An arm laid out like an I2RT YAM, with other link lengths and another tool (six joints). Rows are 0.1 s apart.
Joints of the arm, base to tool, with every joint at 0 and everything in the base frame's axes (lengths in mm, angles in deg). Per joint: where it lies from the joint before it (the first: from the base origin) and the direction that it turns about. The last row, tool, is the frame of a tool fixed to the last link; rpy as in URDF.
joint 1: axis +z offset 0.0 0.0 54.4
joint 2: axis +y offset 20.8 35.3 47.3
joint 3: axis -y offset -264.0 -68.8 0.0
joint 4: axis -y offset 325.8 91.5 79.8
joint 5: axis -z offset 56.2 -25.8 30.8
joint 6: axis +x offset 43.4 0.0 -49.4
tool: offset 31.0 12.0 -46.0 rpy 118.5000 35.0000 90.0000
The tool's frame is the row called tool.
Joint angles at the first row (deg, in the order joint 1, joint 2, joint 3, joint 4, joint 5, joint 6):
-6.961, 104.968, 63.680, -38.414, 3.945, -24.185
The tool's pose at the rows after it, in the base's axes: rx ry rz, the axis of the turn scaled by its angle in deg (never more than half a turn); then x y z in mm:
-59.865 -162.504 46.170 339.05 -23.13 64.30
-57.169 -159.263 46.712 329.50 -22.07 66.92
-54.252 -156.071 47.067 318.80 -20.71 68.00
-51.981 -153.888 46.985 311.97 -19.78 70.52
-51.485 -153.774 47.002 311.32 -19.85 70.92
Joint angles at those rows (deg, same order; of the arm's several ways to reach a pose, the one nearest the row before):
-6.962, 104.969, 63.681, -40.840, 4.776, -24.185
-6.962, 105.012, 63.549, -44.599, 4.885, -24.141
-6.939, 105.032, 62.958, -47.988, 4.885, -24.228
-6.940, 105.033, 62.784, -50.697, 4.666, -24.448
-6.940, 105.034, 62.785, -51.004, 4.645, -24.666

